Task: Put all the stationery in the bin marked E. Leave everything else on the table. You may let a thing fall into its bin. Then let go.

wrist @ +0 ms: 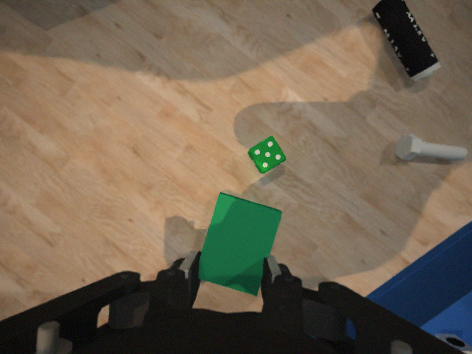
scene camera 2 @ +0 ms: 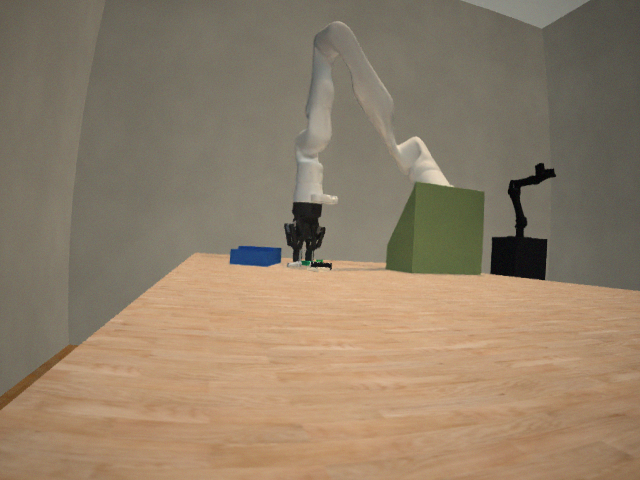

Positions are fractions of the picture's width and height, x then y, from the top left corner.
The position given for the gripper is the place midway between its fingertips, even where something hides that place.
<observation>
In view: the gripper (scene camera 2: 0.47,0.55), a blue bin (scene camera 2: 0.38,0.53), a bolt (wrist: 0.87,0.41), a green die (wrist: 0.56,0.44) and a flat green block (wrist: 0.51,0.66).
The gripper is seen too in the wrist view (wrist: 0.49,0.76).
</observation>
